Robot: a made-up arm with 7 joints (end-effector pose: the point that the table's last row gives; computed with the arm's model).
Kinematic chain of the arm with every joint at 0, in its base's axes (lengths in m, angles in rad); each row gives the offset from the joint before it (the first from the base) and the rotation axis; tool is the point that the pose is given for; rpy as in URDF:
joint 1: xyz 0 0 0.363 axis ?
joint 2: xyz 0 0 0 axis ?
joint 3: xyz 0 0 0.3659 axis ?
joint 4: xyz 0.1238 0 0 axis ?
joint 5: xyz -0.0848 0 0.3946 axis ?
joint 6: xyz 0 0 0 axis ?
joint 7: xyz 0.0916 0 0 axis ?
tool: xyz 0 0 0 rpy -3.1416 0 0
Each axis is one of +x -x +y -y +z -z.
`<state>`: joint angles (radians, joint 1 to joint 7).
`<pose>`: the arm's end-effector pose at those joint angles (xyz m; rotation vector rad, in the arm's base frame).
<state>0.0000 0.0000 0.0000 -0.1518 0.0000 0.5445 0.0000</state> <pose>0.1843 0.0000 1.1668 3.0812 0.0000 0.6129</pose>
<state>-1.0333 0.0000 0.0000 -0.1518 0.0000 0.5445 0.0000</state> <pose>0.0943 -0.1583 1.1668 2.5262 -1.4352 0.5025</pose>
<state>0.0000 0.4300 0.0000 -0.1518 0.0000 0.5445 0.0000</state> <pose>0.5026 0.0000 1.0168 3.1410 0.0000 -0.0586</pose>
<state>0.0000 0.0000 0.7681 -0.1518 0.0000 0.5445 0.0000</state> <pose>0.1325 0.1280 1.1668 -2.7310 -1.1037 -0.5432</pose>
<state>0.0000 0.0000 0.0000 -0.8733 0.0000 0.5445 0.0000</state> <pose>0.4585 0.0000 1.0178 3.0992 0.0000 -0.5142</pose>
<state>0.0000 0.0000 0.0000 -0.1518 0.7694 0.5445 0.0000</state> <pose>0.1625 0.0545 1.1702 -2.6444 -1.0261 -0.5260</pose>
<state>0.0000 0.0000 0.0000 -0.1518 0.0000 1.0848 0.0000</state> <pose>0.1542 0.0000 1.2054 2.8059 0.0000 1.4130</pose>
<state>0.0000 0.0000 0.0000 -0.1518 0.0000 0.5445 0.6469</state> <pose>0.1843 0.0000 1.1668 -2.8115 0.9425 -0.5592</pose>
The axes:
joint 1: +z
joint 2: +y
joint 3: +z
joint 4: -y
joint 5: +z
joint 6: -y
joint 7: -z

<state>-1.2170 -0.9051 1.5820 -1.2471 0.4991 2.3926 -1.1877</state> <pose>0.3092 0.6397 0.7836 1.2502 1.8654 1.0403</pose>
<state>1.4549 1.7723 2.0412 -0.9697 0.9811 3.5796 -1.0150</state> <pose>-0.2562 0.7147 0.3201 -1.8011 -0.2461 0.7935</pose>
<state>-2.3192 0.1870 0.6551 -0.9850 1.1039 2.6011 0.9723</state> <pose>-0.1948 -0.5090 0.9902 0.0831 1.6629 -1.8752</pose>
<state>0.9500 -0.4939 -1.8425 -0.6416 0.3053 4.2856 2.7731</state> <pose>-0.0600 -0.4316 0.9361 0.6180 -0.6124 -1.1308</pose>
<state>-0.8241 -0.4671 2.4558 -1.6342 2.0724 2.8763 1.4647</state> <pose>-0.0454 0.6448 0.5361 -1.5953 1.4747 1.2806</pose>
